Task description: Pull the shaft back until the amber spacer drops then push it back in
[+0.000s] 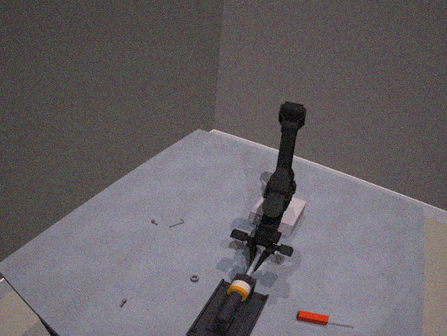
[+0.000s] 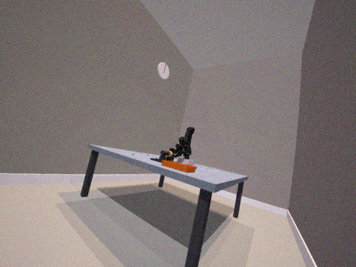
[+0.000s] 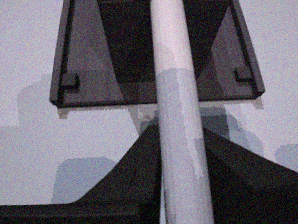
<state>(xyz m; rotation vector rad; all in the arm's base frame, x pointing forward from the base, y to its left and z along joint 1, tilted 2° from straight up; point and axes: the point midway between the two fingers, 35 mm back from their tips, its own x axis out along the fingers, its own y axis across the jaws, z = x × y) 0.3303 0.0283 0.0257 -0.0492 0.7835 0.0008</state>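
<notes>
Right now the pale grey shaft is 40 mm ahead of my gripper tip and 30 mm above it. The rest, counted from my gripper tip: thin hex key (130 mm behind, 320 mm to the right, 50 mm below); then red-handled screwdriver (60 mm ahead, 270 mm to the left, 50 mm below).
</notes>
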